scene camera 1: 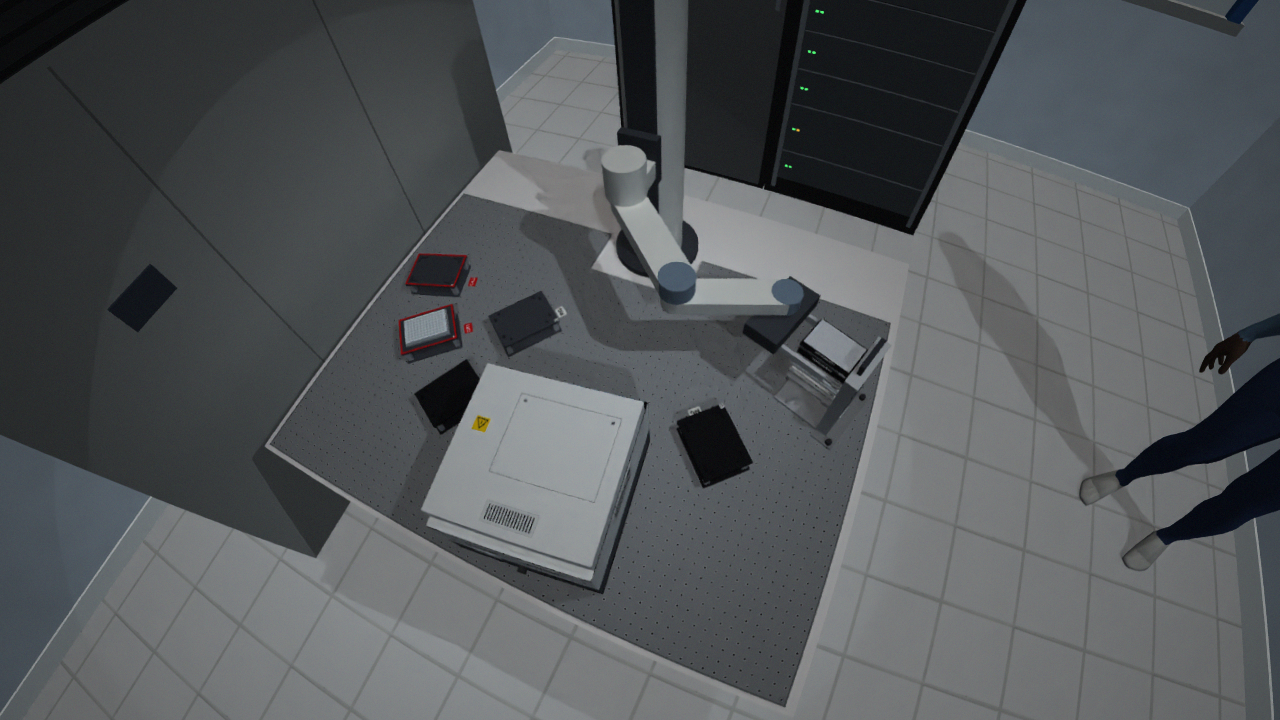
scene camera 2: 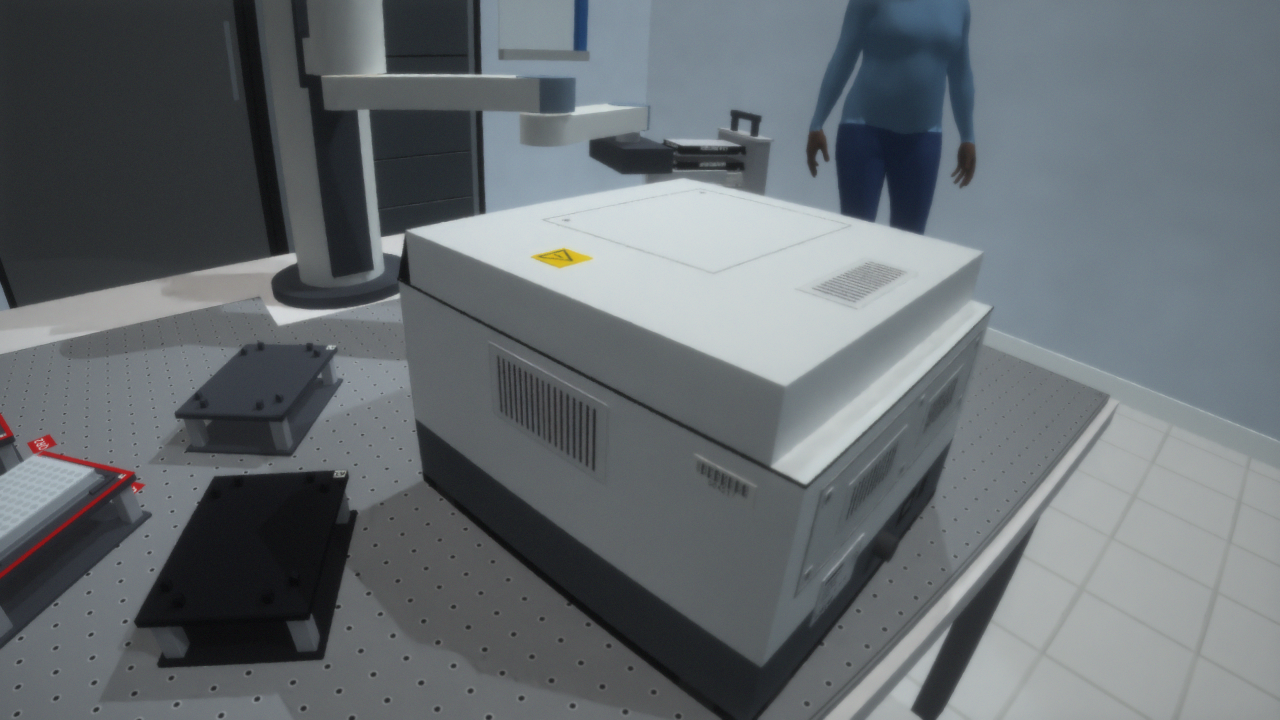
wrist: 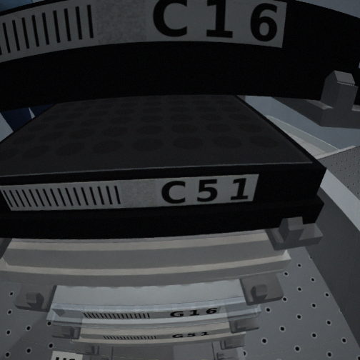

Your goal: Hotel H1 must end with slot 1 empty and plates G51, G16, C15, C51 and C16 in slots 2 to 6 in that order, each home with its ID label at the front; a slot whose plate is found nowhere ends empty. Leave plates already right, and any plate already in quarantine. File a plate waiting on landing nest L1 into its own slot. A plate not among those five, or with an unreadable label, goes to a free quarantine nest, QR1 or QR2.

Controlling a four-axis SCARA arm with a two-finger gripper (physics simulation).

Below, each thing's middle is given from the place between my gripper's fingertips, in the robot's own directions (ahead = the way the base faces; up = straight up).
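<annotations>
Hotel H1 [scene camera 2: 757, 156] is 2 cm ahead of my gripper, 6 cm to the left of it and 6 cm below it. From the same hand, nest N6 [scene camera 1: 713, 441] is 14 cm below, 23 cm ahead and 20 cm to the right, and plate G16 [wrist: 100, 307] is 1 cm behind, 2 cm to the right and 4 cm below. Relative to the plate C51 [scene camera 2: 681, 162], my gripper is 1 cm past it, 1 cm below it and 2 cm to the left of it.
</annotations>
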